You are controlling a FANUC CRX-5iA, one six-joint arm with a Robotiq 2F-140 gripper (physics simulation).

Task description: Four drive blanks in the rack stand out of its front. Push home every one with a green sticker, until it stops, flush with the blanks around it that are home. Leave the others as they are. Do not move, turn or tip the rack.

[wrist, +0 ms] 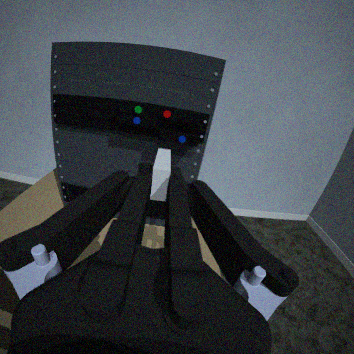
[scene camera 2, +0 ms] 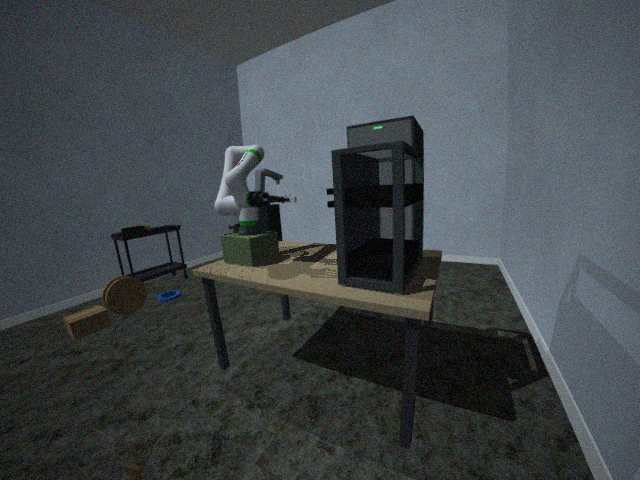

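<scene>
The dark rack [scene camera 2: 398,217] [wrist: 100,160] stands upright on the table. In the scene view, dark blank ends [scene camera 2: 330,191] [scene camera 2: 331,204] stand out of its front at two heights. In the wrist view, a green sticker [wrist: 138,109] is at the upper left of the dark band, with a blue sticker [wrist: 136,120] just below it. A red sticker [wrist: 167,114] is to the right, and another blue sticker [wrist: 182,139] is lower right. The blanks' edges are too dark to tell their depth. My gripper [scene camera 2: 293,199] [wrist: 162,159] is shut and empty, pale at the tips, in front of the rack and apart from it.
A grey box with a green light [scene camera 2: 379,135] sits on top of the rack. The arm stands on a green base block [scene camera 2: 250,249] on the wooden table [scene camera 2: 310,281]. A black cart [scene camera 2: 147,232], a blue ring [scene camera 2: 168,299] and wooden pieces are off to the left.
</scene>
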